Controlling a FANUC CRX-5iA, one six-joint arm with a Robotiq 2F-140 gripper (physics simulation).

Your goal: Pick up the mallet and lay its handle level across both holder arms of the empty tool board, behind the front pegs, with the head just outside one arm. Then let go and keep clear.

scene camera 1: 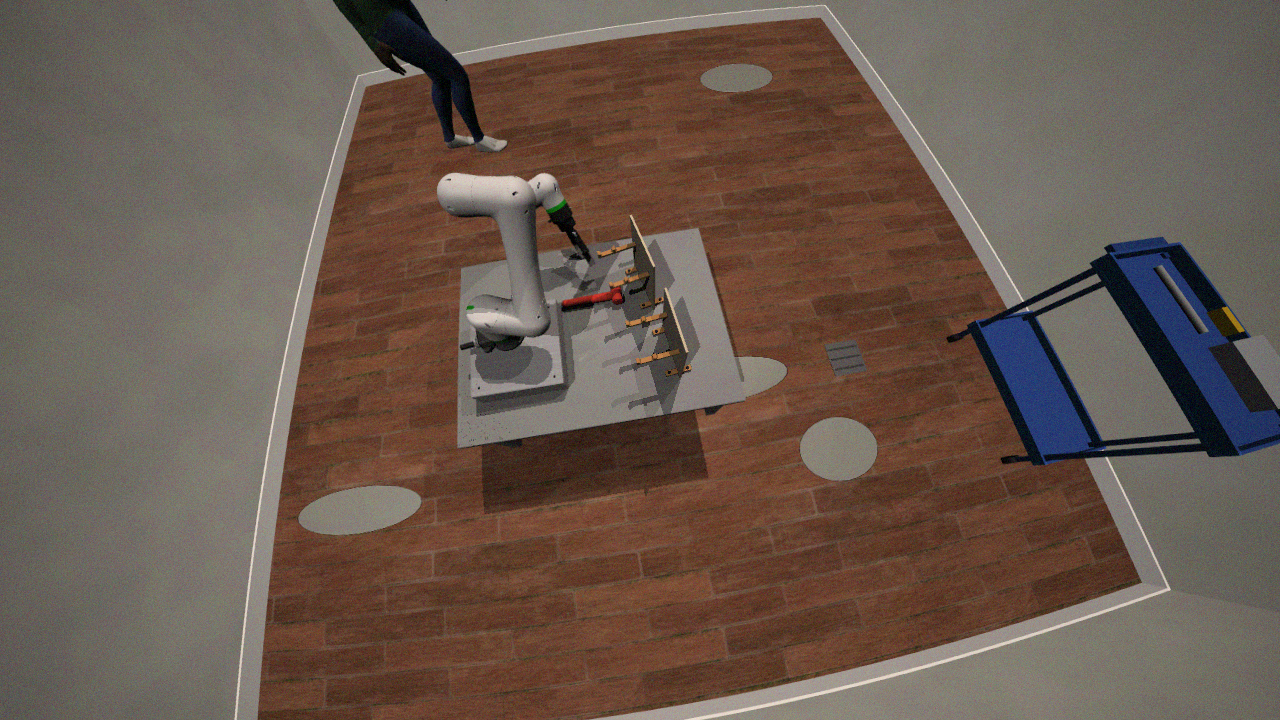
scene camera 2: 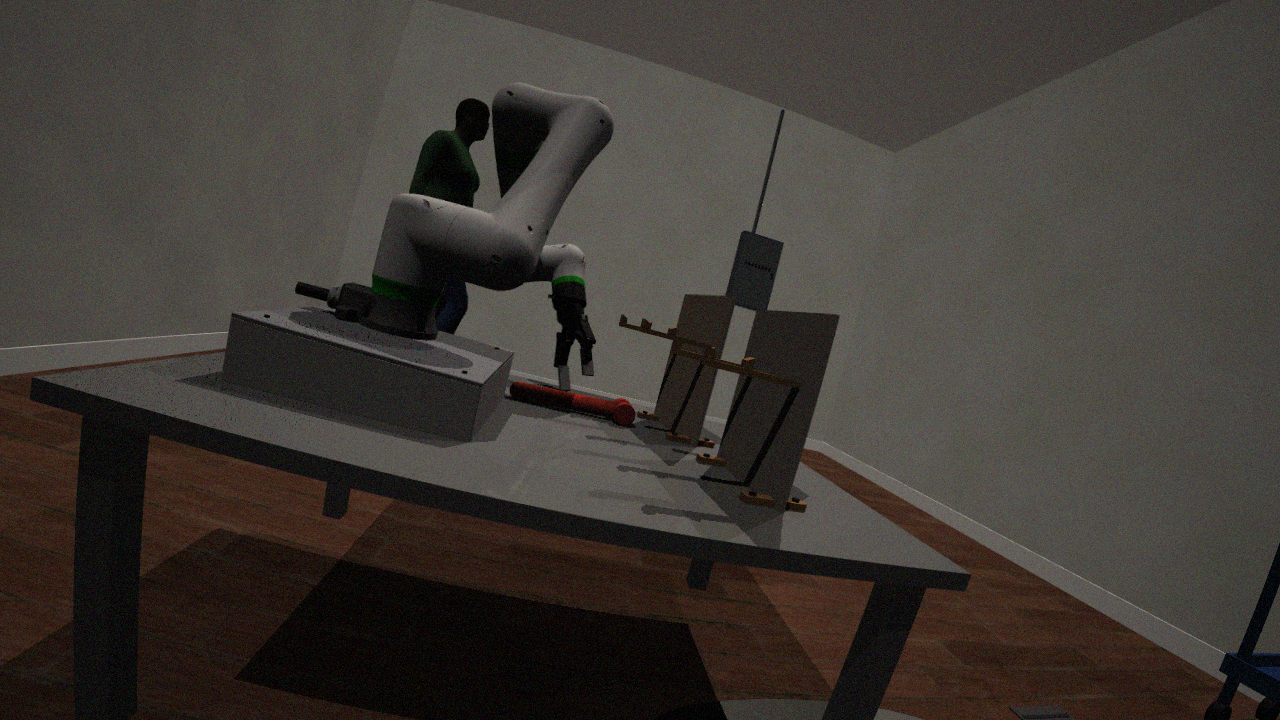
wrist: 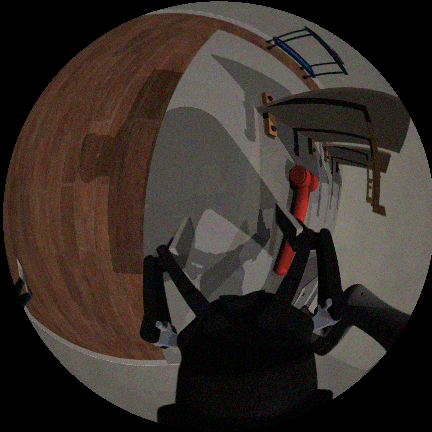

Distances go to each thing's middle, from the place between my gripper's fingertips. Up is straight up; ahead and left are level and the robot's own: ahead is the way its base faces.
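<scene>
My gripper's sitting 10 mm above the red mallet (wrist: 305,181), and it's 40 mm past the mallet and 190 mm to the left of it.
</scene>
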